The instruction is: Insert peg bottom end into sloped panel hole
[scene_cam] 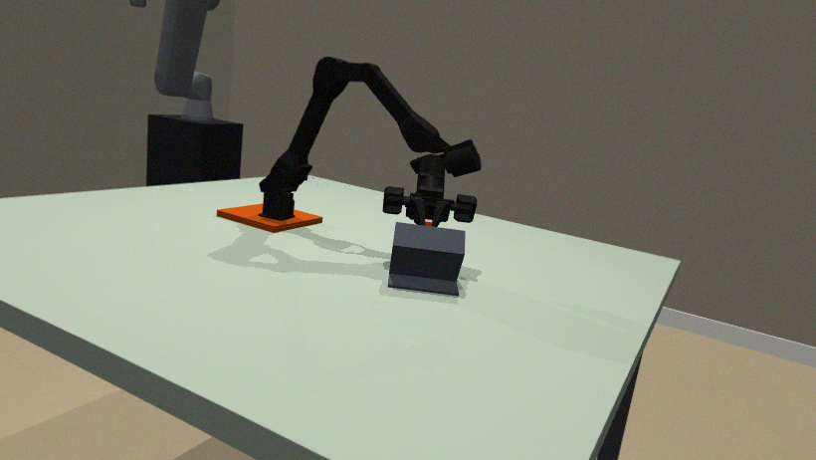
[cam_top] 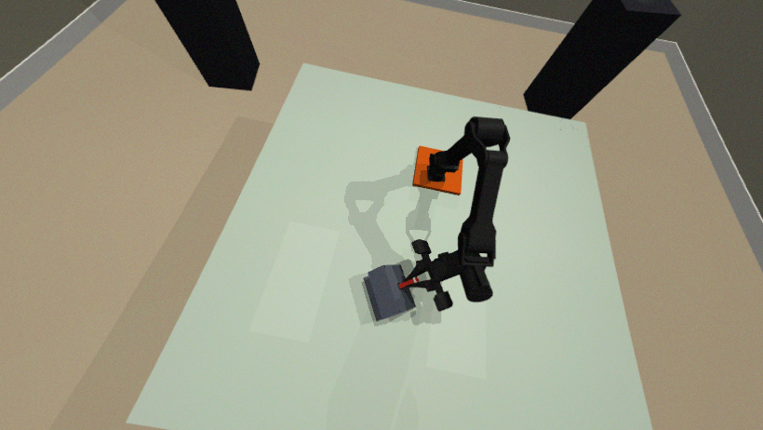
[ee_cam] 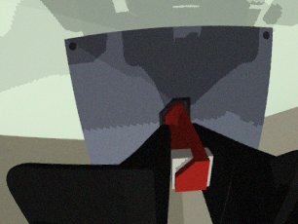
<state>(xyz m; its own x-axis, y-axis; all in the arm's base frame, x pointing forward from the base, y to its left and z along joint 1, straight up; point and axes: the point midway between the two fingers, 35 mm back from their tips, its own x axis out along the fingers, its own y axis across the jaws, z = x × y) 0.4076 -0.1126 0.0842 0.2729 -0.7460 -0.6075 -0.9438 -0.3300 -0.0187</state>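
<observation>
Right now the red peg is 1 cm to the left of my gripper tip and 1 cm above it. From my gripper tip the other things lie so: grey sloped panel: 1 cm ahead, 3 cm to the right, 3 cm below.
</observation>
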